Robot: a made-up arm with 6 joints. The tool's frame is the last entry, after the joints.
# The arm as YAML. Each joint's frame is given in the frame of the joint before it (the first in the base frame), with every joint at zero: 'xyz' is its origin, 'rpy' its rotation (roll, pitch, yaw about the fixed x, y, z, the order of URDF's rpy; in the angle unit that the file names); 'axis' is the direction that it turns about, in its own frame. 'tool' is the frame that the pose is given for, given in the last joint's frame.
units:
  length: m
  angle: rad
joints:
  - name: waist
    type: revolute
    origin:
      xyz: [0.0, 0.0, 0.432]
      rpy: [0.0, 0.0, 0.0]
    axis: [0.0, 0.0, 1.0]
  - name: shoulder
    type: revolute
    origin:
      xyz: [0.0, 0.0, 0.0]
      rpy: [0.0, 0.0, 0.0]
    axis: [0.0, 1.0, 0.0]
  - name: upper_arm
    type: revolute
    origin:
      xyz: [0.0, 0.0, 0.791]
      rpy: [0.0, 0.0, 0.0]
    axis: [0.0, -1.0, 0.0]
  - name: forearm
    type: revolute
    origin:
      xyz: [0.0, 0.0, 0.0]
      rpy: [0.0, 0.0, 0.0]
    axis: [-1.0, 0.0, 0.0]
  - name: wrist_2
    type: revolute
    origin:
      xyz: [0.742, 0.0, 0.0]
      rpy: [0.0, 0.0, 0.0]
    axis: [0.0, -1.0, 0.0]
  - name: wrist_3
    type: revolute
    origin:
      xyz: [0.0, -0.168, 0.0]
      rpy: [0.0, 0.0, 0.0]
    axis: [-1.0, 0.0, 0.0]
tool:
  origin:
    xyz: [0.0, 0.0, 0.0]
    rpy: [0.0, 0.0, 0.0]
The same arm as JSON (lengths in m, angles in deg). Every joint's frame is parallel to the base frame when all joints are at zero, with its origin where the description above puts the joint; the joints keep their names.
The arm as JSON. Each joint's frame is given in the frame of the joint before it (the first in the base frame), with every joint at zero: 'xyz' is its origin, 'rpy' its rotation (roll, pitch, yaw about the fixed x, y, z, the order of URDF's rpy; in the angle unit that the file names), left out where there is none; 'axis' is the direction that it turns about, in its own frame. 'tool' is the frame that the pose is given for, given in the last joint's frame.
{"units": {"length": "m", "angle": "deg"}, "joints": [
  {"name": "waist", "type": "revolute", "origin": {"xyz": [0.0, 0.0, 0.432]}, "axis": "+z"},
  {"name": "shoulder", "type": "revolute", "origin": {"xyz": [0.0, 0.0, 0.0]}, "axis": "+y"},
  {"name": "upper_arm", "type": "revolute", "origin": {"xyz": [0.0, 0.0, 0.791]}, "axis": "-y"},
  {"name": "forearm", "type": "revolute", "origin": {"xyz": [0.0, 0.0, 0.0]}, "axis": "-x"},
  {"name": "wrist_2", "type": "revolute", "origin": {"xyz": [0.742, 0.0, 0.0]}, "axis": "-y"},
  {"name": "wrist_3", "type": "revolute", "origin": {"xyz": [0.0, -0.168, 0.0]}, "axis": "-x"}
], "tool": {"origin": {"xyz": [0.0, 0.0, 0.0]}}}

